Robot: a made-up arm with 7 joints. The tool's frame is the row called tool.
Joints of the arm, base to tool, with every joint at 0 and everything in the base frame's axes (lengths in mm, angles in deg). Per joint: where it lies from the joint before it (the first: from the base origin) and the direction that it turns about. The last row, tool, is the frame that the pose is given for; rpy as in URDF.
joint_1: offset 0 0 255 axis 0 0 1
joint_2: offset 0 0 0 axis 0 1 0
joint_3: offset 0 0 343 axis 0 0 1
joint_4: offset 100 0 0 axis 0 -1 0
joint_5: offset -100 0 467 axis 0 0 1
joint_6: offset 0 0 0 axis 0 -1 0
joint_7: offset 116 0 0 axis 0 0 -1
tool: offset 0 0 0 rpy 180 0 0
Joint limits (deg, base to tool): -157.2..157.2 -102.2..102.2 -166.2..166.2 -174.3..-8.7 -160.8..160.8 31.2..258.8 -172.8..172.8
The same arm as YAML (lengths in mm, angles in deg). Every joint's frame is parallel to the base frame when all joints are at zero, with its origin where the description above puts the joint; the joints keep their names.
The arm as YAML. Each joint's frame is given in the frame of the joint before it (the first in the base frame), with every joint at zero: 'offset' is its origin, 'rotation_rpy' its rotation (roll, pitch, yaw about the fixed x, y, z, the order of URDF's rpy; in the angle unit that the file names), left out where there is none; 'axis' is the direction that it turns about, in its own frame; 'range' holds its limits. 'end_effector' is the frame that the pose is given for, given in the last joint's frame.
length_unit: mm
angle_unit: deg
chain:
  - id: joint_1
    offset: [0.0, 0.0, 255.0]
    axis: [0.0, 0.0, 1.0]
    range: [-157.2, 157.2]
  - id: joint_2
    offset: [0.0, 0.0, 0.0]
    axis: [0.0, 1.0, 0.0]
    range: [-102.2, 102.2]
  - id: joint_3
    offset: [0.0, 0.0, 343.0]
    axis: [0.0, 0.0, 1.0]
    range: [-166.2, 166.2]
  - id: joint_4
    offset: [100.0, 0.0, 0.0]
    axis: [0.0, -1.0, 0.0]
    range: [-174.3, -8.7]
  - id: joint_5
    offset: [-100.0, 0.0, 467.0]
    axis: [0.0, 0.0, 1.0]
    range: [-160.8, 160.8]
  - id: joint_6
    offset: [0.0, 0.0, 0.0]
    axis: [0.0, -1.0, 0.0]
    range: [31.2, 258.8]
  - id: joint_7
    offset: [116.0, 0.0, 0.0]
    axis: [0.0, 0.0, -1.0]
    range: [-172.8, 172.8]
end_effector:
  offset: [0.0, 0.0, 0.0]
  rotation_rpy: [180.0, 0.0, 0.0]

